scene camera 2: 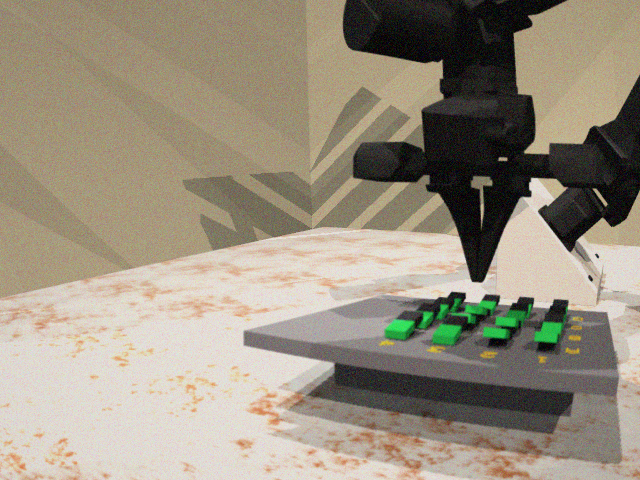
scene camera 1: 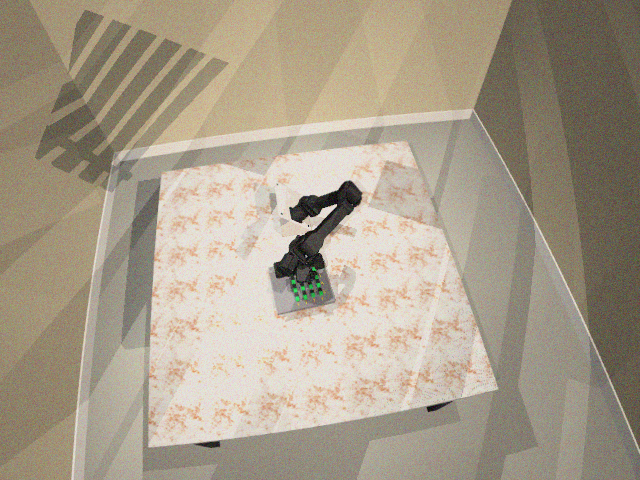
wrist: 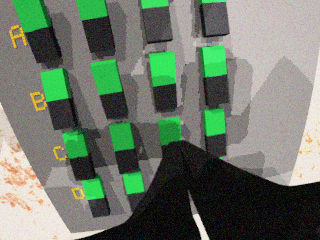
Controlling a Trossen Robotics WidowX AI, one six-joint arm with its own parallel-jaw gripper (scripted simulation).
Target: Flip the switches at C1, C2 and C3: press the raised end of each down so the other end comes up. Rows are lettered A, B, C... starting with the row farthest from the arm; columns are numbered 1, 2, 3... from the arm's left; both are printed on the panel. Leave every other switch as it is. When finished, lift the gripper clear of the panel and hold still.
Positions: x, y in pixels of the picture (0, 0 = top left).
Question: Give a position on a switch C2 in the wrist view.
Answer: At 121, 133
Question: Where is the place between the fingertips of the gripper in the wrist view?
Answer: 176, 148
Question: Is the gripper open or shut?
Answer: Shut.
